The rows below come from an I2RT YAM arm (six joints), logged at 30 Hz.
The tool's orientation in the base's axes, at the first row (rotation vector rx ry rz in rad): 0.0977 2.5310 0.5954
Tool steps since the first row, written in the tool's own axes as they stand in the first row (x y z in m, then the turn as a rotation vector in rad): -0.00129 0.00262 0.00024 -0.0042 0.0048 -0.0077; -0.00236 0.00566 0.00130 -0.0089 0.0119 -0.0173; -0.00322 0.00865 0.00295 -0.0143 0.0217 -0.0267; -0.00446 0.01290 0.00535 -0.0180 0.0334 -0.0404; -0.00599 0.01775 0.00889 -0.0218 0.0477 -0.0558; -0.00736 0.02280 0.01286 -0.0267 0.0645 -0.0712; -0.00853 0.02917 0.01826 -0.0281 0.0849 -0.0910; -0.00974 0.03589 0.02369 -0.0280 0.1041 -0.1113; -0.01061 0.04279 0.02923 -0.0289 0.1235 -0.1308; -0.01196 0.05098 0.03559 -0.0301 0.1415 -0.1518; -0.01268 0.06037 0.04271 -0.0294 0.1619 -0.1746
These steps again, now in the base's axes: 0.00110 0.00221 0.00158 -0.0006 0.0005 0.0100; 0.00241 0.00517 0.00260 -0.0019 0.0022 0.0226; 0.00385 0.00835 0.00306 -0.0026 0.0064 0.0366; 0.00593 0.01289 0.00367 -0.0071 0.0108 0.0539; 0.00883 0.01837 0.00382 -0.0125 0.0169 0.0736; 0.01179 0.02423 0.00365 -0.0171 0.0250 0.0950; 0.01526 0.03187 0.00287 -0.0271 0.0353 0.1196; 0.01877 0.03984 0.00223 -0.0386 0.0446 0.1433; 0.02202 0.04807 0.00142 -0.0489 0.0542 0.1669; 0.02605 0.05770 0.00078 -0.0596 0.0619 0.1913; 0.02987 0.06883 -0.00022 -0.0730 0.0714 0.2171
